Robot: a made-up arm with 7 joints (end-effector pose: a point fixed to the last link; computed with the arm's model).
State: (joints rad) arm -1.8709 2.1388 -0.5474 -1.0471 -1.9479 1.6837 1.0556
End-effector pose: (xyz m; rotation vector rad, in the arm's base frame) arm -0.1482 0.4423 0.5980 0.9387 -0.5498 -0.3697
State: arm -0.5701 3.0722 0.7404 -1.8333 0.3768 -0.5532 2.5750
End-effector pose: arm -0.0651 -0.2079 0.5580 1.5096 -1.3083 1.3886
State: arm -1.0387 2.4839 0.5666 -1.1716 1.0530 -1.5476 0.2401
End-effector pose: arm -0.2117 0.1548 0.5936 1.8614 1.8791 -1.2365
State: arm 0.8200 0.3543 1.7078 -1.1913 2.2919 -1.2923 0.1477
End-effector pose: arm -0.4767 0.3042 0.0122 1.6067 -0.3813 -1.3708
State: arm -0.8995 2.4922 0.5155 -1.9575 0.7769 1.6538 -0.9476
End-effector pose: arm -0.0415 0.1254 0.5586 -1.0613 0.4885 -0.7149
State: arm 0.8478 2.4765 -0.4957 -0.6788 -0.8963 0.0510 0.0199
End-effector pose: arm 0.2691 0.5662 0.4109 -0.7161 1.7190 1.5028
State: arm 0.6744 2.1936 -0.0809 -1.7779 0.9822 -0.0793 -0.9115
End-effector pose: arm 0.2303 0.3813 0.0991 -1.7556 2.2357 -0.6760
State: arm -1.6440 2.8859 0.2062 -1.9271 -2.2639 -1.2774 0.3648
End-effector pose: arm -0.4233 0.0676 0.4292 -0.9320 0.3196 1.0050
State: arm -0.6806 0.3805 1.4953 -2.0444 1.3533 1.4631 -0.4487
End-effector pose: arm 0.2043 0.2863 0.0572 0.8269 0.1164 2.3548
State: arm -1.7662 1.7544 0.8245 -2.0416 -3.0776 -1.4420 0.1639
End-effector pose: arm -0.1995 0.3531 0.3557 -1.1201 -0.0182 0.1011
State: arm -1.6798 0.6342 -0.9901 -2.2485 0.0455 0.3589 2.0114
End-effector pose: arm 0.3111 -0.2188 0.3037 0.8201 -0.6654 0.7784
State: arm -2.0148 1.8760 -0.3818 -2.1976 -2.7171 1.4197 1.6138
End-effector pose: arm -0.0738 0.1376 0.4901 2.2461 0.3770 -0.2772
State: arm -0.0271 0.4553 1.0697 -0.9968 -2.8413 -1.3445 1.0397
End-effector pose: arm 0.0334 0.4290 -0.2875 2.6686 -0.9366 0.4084
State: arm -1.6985 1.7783 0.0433 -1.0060 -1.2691 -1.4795 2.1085
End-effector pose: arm 0.0369 0.4223 0.5640 1.2474 -1.2436 2.4182
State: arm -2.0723 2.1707 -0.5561 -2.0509 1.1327 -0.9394 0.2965
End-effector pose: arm -0.0761 0.1941 0.4559 -1.1691 -1.8156 1.8584
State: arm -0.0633 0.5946 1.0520 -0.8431 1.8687 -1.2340 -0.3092
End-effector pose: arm 0.0741 0.5155 -0.1549 0.7028 -1.4155 -1.5843
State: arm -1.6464 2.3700 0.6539 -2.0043 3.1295 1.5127 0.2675
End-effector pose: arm -0.3387 0.0916 0.3263 1.6719 -1.4691 1.4400
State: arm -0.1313 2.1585 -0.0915 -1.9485 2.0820 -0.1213 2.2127
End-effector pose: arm 0.2782 0.2671 0.3604 0.5309 1.5931 0.5934
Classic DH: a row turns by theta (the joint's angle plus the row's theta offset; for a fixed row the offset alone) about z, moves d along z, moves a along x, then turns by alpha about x. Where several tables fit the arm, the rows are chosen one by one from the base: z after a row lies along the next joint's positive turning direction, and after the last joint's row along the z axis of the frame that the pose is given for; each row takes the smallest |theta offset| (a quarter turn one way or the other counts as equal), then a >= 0, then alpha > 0; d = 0 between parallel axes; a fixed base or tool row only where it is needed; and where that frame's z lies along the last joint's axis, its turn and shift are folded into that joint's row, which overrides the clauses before.
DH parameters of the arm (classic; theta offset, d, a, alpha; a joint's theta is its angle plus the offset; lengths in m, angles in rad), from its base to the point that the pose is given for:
base (fixed): 0 0.1558 -0.0188 -1.2217
joint 1: 1.5708 -0.0037 0.0185 1.5708
joint 2: 1.2217 -0.0017 -0.0137 -1.5708
joint 3: -1.5708 -0.4269 0.0669 -1.5708
joint 4: 0 0.0373 -0.0082 1.5708
joint 5: 0 -0.219 -0.0199 -1.5708
joint 6: 0 -0.0392 0.0032 1.5708
joint 7: 1.0855 0.0307 -0.0184 2.7542
tool (fixed): 0.7905 0.0768 0 0

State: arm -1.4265 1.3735 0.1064 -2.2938 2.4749 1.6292 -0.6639
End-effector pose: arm 0.0845 0.1532 0.3714 1.0591 -2.3698 0.7497
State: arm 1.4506 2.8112 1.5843 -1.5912 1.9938 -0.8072 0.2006
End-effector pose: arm 0.4211 -0.0326 0.3017 0.6399 -0.1130 1.6253
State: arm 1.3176 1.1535 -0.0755 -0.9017 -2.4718 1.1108 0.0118
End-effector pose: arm -0.3102 0.5763 -0.0061 -0.0202 2.3815 0.9856
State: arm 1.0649 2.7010 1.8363 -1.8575 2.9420 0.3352 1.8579
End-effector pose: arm 0.2913 -0.0689 0.4767 1.3158 1.3867 -0.5238
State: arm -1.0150 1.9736 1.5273 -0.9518 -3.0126 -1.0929 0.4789
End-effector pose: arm -0.2437 0.5217 0.3903 -1.4043 0.2612 -0.4664
